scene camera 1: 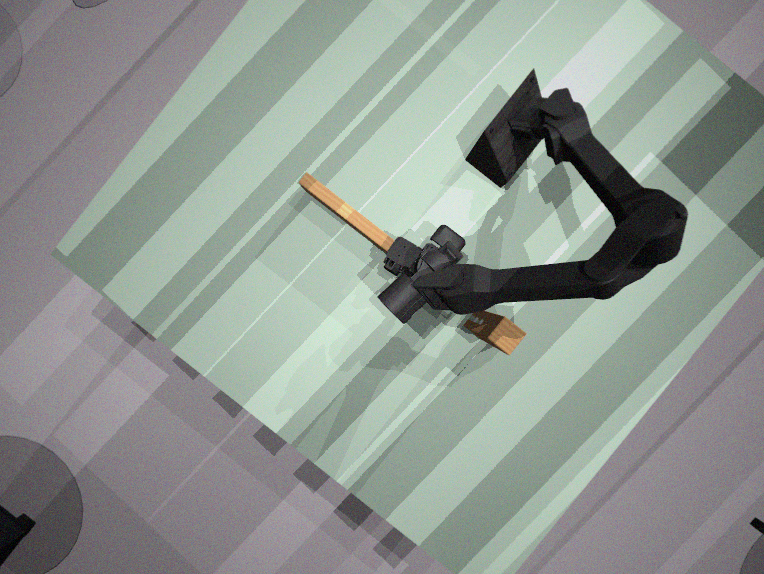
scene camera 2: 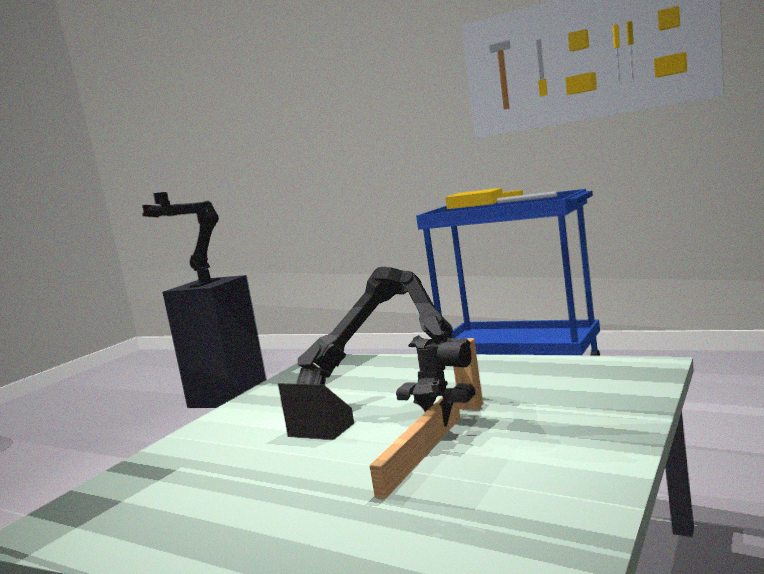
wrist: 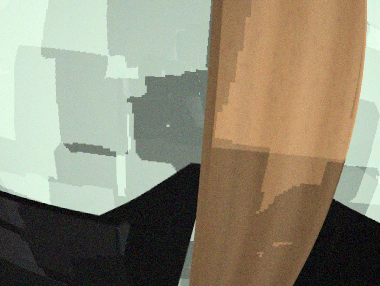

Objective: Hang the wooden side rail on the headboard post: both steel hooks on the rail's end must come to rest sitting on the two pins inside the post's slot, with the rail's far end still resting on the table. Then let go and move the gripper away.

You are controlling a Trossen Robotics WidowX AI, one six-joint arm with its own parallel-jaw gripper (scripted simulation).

Scene:
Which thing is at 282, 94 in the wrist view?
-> A wooden side rail.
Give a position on a wooden side rail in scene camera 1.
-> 312, 186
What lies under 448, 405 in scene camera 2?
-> My gripper.

